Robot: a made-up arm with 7 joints. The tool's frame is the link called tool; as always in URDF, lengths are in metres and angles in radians.
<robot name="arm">
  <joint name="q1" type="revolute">
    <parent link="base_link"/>
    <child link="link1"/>
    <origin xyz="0.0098 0.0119 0.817" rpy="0 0 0"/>
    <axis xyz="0 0 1"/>
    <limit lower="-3.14" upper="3.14" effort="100" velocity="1.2"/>
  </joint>
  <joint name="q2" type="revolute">
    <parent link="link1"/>
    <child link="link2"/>
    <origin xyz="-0.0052 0.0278 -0.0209" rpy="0 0 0"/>
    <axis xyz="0 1 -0.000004"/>
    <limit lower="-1.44" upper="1.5" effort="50" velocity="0.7"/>
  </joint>
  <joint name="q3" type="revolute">
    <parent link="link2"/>
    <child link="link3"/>
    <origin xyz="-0.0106 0.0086 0.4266" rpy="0 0 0"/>
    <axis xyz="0 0 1"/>
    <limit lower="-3.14" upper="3.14" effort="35" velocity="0.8"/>
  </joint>
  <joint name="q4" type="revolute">
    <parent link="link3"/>
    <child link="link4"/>
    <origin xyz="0.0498 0.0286 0.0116" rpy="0 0 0"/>
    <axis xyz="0 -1 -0.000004"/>
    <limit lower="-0.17" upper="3.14" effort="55" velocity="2.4"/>
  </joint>
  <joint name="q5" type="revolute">
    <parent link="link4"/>
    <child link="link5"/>
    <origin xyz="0.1 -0.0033 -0.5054" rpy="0 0 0"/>
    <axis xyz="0 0.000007 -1"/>
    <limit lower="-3.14" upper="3.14" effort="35" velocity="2.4"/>
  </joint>
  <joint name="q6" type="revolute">
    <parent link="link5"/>
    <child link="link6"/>
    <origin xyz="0.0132 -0.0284 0.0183" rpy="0 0 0"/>
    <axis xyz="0 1 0.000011"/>
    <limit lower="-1.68" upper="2.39" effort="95" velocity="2.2"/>
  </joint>
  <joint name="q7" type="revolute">
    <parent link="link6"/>
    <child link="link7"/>
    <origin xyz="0.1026 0.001 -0.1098" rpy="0 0 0"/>
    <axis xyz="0 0.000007 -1"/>
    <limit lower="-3.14" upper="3.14" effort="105" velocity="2.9"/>
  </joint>
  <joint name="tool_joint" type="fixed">
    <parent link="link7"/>
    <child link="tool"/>
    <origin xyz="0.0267 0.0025 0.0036" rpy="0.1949 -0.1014 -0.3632"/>
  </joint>
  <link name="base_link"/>
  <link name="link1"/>
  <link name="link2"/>
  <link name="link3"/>
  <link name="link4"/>
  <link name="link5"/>
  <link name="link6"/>
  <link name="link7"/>
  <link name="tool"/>
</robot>
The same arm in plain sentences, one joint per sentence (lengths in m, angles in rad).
The arm has seven revolute joints in a row. What follows holds with every joint at zero, and every direction is one of the base frame's.
The first joint lies 0.0098 m along +x and 0.0119 m along +y and 0.8170 m along +z from the base frame's origin and rotates about +z, from -3.1400 to 3.1400 rad.
The second joint lies 0.0052 m along -x and 0.0278 m along +y and 0.0209 m along -z from the first joint and rotates about +y, from -1.4400 to 1.5000 rad.
The third joint lies 0.0106 m along -x and 0.0086 m along +y and 0.4266 m along +z from the second joint and rotates about +z, from -3.1400 to 3.1400 rad.
The fourth joint lies 0.0498 m along +x and 0.0286 m along +y and 0.0116 m along +z from the third joint and rotates about -y, from -0.1700 to 3.1400 rad.
The fifth joint lies 0.1000 m along +x and 0.0033 m along -y and 0.5054 m along -z from the fourth joint and rotates about -z, from -3.1400 to 3.1400 rad.
The sixth joint lies 0.0132 m along +x and 0.0284 m along -y and 0.0183 m along +z from the fifth joint and rotates about +y, from -1.6800 to 2.3900 rad.
The seventh joint lies 0.1026 m along +x and 0.0010 m along +y and 0.1098 m along -z from the sixth joint and rotates about -z, from -3.1400 to 3.1400 rad.
The tool frame, which is the frame that the pose is given for, lies 0.0267 m along +x and 0.0025 m along +y and 0.0036 m along +z from the seventh joint; its axes are the base frame's turned by roll 0.1949, pitch -0.1014 and yaw -0.3632 rad (as in URDF: about the fixed x, then y, then z).

